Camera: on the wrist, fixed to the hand. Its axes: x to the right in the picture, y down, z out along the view.
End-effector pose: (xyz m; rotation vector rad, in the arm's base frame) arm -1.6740 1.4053 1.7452 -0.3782 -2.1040 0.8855
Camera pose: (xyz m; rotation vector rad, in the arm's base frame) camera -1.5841 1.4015 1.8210 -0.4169 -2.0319 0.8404
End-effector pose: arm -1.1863 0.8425 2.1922 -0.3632 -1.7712 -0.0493
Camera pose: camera -1.1043 0.7601 2.2100 -0.3664 -1.6862 -0.0761
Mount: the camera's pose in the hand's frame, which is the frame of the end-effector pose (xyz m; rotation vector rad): -0.0160 -0.0590 -0.1005 -0.0140 0.0863 0.0004
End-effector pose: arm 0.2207 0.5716 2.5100 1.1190 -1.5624 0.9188
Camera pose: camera 0.3064 0.6513 2.5215 1.0557 -1.4967 0.9429
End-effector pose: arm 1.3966 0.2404 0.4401 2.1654 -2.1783 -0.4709
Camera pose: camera 1.4780 0.2382 0.5250 2.1361 -2.1245 -0.3839
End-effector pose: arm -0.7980 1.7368 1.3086 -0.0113 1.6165 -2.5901
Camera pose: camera -0.7916 1.8539 1.3179 0.1012 1.6621 -2.6132
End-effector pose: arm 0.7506 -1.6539 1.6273 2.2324 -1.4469 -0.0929
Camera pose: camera 0.8241 -1.5851 1.6881 2.1971 -1.3967 -0.0064
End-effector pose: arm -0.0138 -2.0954 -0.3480 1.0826 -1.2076 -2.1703
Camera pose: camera 0.0762 -2.1050 -0.4231 1.1576 -1.1527 -2.1059
